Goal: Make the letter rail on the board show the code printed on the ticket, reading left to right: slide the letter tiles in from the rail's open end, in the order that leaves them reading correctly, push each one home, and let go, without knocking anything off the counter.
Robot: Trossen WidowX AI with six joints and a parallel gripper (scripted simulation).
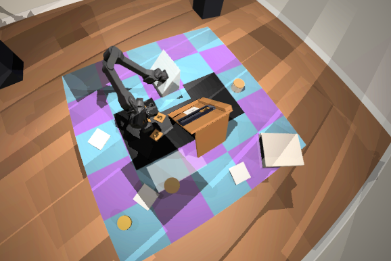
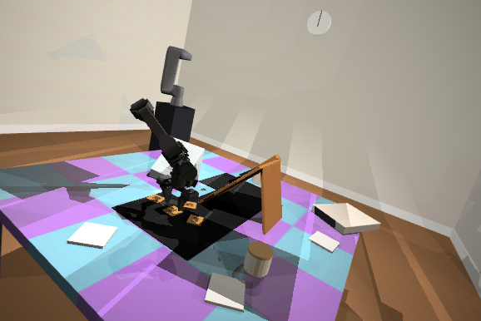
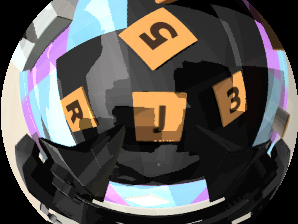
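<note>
My gripper tip is now 2 cm above the letter tile. From my gripper tip the other things lie so: black mat: 22 cm to the left, 2 cm below; white ticket: 8 cm ahead, 27 cm to the left, 8 cm above; orange letter tile marked p: 14 cm ahead, 31 cm to the left, 15 cm above.
</note>
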